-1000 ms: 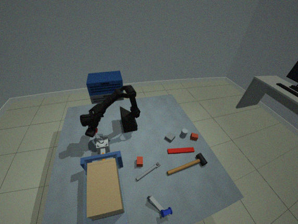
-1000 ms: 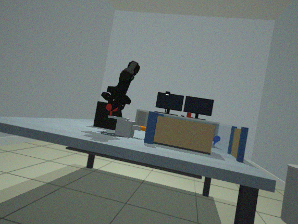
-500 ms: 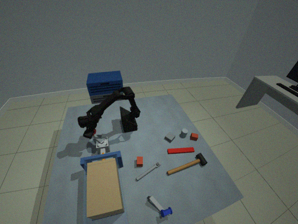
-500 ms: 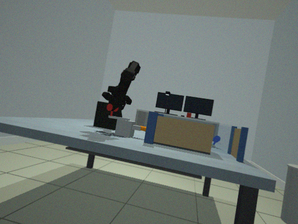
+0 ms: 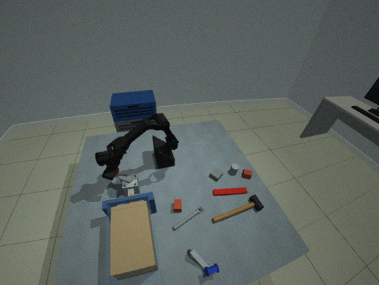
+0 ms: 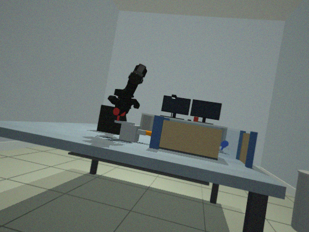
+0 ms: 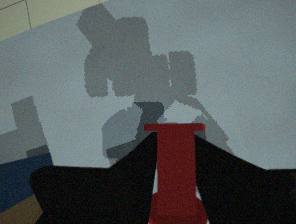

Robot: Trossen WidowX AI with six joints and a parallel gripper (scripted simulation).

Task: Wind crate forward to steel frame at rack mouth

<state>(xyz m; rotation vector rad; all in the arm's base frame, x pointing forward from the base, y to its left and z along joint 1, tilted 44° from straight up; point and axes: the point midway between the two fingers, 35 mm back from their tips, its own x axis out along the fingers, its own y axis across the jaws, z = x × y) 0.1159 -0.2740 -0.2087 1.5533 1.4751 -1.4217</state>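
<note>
My gripper tip is now 3 cm short of the red-knobbed winch handle, 5 cm to the right of it and 3 cm above it. Round my gripper tip: grey winch 5 cm ahead, 9 cm to the left, 10 cm below; then clear-panelled cubby 47 cm ahead, 9 cm to the left, 1 cm below; then red knob 1 cm ahead, 2 cm to the left.
</note>
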